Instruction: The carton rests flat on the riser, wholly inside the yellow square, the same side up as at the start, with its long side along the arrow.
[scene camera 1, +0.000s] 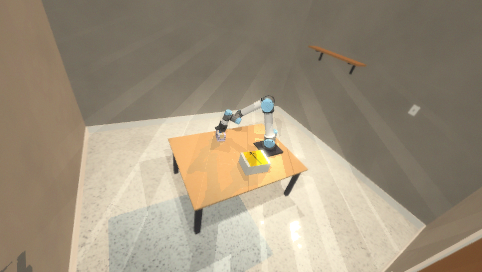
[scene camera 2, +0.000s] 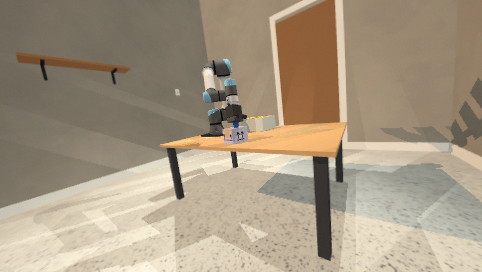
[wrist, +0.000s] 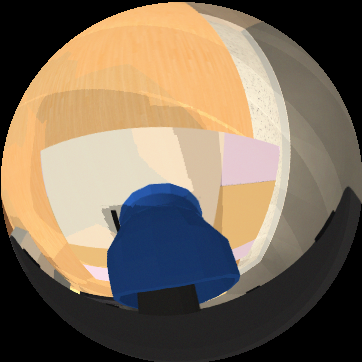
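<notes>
The carton (scene camera 1: 220, 136) (scene camera 2: 235, 136) is a small pale lilac box with tan tape, a white label and up-arrow marks. It stands on the wooden table (scene camera 1: 219, 179) (scene camera 2: 296, 138) near the far left edge. In the wrist view the carton's top (wrist: 84, 168) fills the middle. My blue suction cup (scene camera 1: 221, 131) (scene camera 2: 235, 125) (wrist: 161, 199) sits pressed on the carton's top, on the white label. The white riser (scene camera 1: 250, 168) (scene camera 2: 261, 123) stands in front of the arm's base, and its top bears the yellow square (scene camera 1: 263, 161) with a black arrow (scene camera 1: 255, 156). Nothing lies on the riser.
The arm's black base plate (scene camera 1: 274, 150) lies at the table's far right edge, right behind the riser. A wall shelf (scene camera 1: 337, 55) (scene camera 2: 70, 63) hangs high up. A brown door (scene camera 2: 307, 67) stands behind the table. The table edge and floor (wrist: 260, 91) lie close beside the carton.
</notes>
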